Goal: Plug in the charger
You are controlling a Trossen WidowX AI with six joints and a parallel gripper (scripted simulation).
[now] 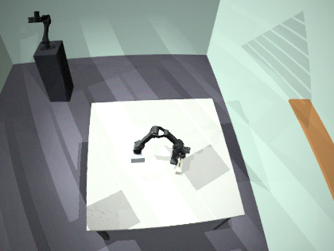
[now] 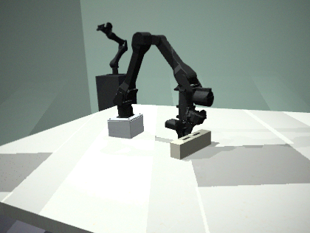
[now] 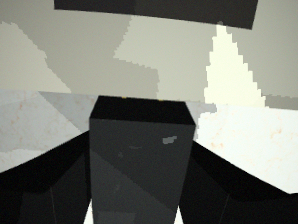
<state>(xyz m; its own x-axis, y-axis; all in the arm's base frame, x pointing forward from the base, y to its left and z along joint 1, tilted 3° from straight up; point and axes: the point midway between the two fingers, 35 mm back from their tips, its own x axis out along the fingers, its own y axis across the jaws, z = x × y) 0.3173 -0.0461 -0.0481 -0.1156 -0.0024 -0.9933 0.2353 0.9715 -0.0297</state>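
Right now the two-prong charger is 20 mm ahead of my gripper tip and 10 mm above it.
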